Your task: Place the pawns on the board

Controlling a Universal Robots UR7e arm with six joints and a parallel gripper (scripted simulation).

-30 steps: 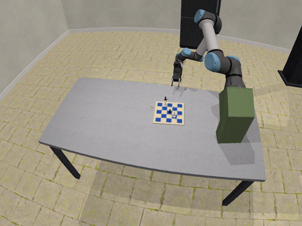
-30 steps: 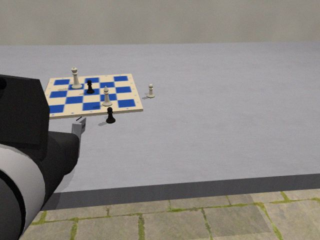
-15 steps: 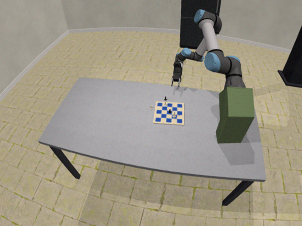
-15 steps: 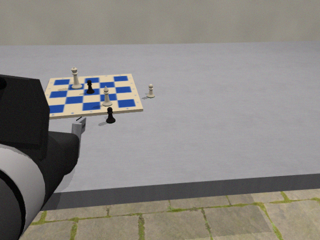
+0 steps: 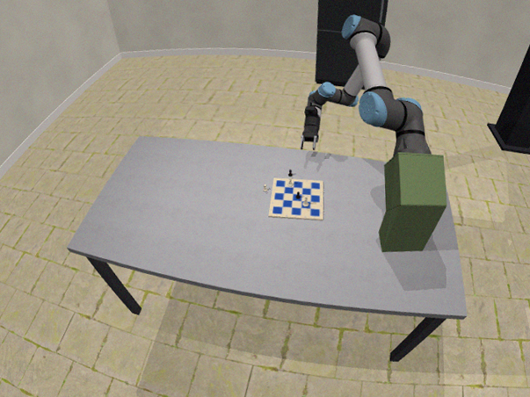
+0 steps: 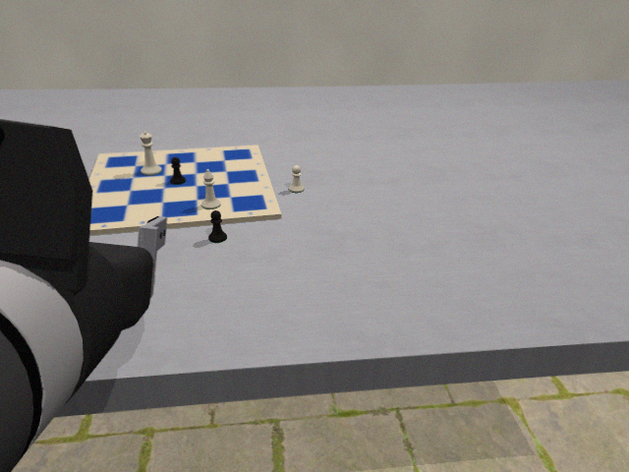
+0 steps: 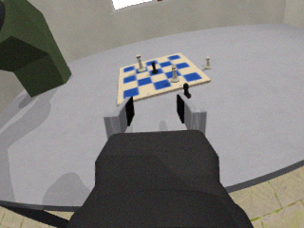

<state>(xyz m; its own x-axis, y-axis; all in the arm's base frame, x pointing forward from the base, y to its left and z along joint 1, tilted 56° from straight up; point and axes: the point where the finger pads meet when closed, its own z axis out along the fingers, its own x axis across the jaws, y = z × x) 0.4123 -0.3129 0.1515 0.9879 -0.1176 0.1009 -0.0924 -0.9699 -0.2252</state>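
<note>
Now: hand 17 cm short of the white pawn, 22 cm to the right of it and 7 cm above it. Also, from my hand: white bishop: 7 cm ahead, 18 cm to the left, 6 cm below; white queen: 29 cm to the left, 5 cm below; cream chessboard: 3 cm ahead, 26 cm to the left, 8 cm below.
</note>
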